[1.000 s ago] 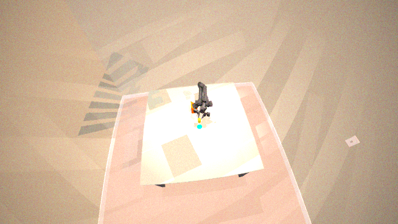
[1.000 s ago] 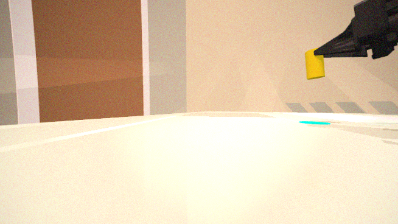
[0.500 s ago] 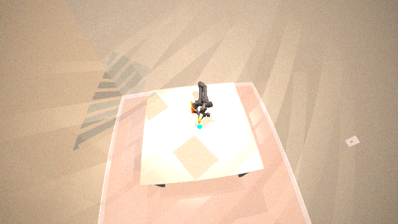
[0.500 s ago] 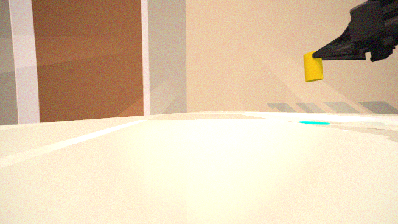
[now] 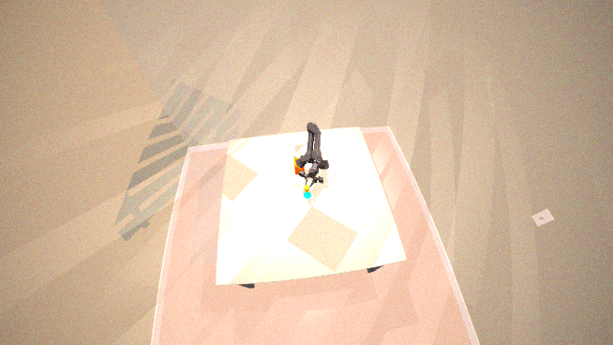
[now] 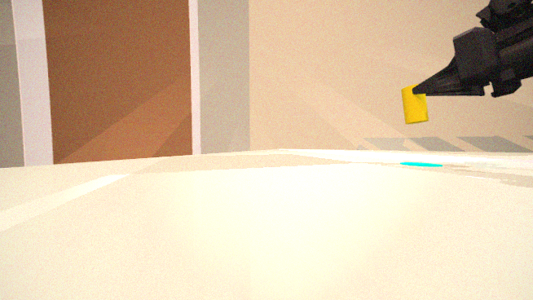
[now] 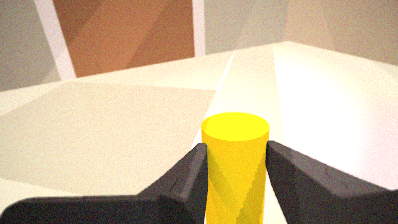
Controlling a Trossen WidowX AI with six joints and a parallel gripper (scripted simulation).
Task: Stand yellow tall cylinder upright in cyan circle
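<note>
The cyan circle is 1 cm behind my gripper tip and 13 cm below it. The rest, counted from my gripper tip: yellow cylinder (2 cm below).
</note>
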